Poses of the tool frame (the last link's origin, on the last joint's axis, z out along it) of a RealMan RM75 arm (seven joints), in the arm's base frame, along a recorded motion.
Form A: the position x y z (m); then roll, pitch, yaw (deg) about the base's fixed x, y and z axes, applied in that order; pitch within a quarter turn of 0, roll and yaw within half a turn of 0.
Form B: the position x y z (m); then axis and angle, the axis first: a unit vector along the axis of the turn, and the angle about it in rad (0 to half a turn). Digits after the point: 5 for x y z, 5 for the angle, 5 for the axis.
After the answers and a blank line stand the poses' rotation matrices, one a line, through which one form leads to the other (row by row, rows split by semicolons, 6 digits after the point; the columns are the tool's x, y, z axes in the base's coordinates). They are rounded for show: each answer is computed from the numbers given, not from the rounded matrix.
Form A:
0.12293, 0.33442, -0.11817, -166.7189, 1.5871, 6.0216
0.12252, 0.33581, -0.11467, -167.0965, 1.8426, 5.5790
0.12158, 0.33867, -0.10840, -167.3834, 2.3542, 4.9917
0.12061, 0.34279, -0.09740, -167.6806, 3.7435, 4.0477
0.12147, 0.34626, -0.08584, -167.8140, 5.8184, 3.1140
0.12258, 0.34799, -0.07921, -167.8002, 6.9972, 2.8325
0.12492, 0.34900, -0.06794, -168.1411, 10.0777, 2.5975
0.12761, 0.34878, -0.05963, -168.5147, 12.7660, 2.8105
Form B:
0.12293, 0.33442, -0.11817, -0.99850, -0.05090, 0.01994, 2.91159
0.12252, 0.33581, -0.11467, -0.99867, -0.04684, 0.02156, 2.91825
0.12158, 0.33867, -0.10840, -0.99883, -0.04126, 0.02533, 2.92344
0.12061, 0.34279, -0.09740, -0.99883, -0.03177, 0.03645, 2.92914
0.12147, 0.34626, -0.08584, -0.99833, -0.02172, 0.05362, 2.93202
0.12258, 0.34799, -0.07921, -0.99781, -0.01815, 0.06363, 2.93215
0.12492, 0.34900, -0.06794, -0.99584, -0.01345, 0.09013, 2.93945
0.12761, 0.34878, -0.05963, -0.99344, -0.01319, 0.11355, 2.94789

0.994101 0.095770 -0.050906; 0.104863 -0.968552 0.225633; -0.027697 -0.229641 -0.972881
0.994748 0.087617 -0.052903; 0.097168 -0.970828 0.219205; -0.032154 -0.223194 -0.974244
0.995366 0.075972 -0.058939; 0.086938 -0.972933 0.214110; -0.041077 -0.218242 -0.975030
0.995377 0.055066 -0.078688; 0.070436 -0.975520 0.208326; -0.065290 -0.212906 -0.974889
0.993379 0.031731 -0.110412; 0.054043 -0.977187 0.205391; -0.101376 -0.209998 -0.972432
0.991339 0.022588 -0.129367; 0.049048 -0.977495 0.205179; -0.121821 -0.209747 -0.970137
0.983560 0.008430 -0.180386; 0.044620 -0.979281 0.197530; -0.174984 -0.202332 -0.963557
0.974108 0.004105 -0.226048; 0.047821 -0.980954 0.188259; -0.220970 -0.194194 -0.955751

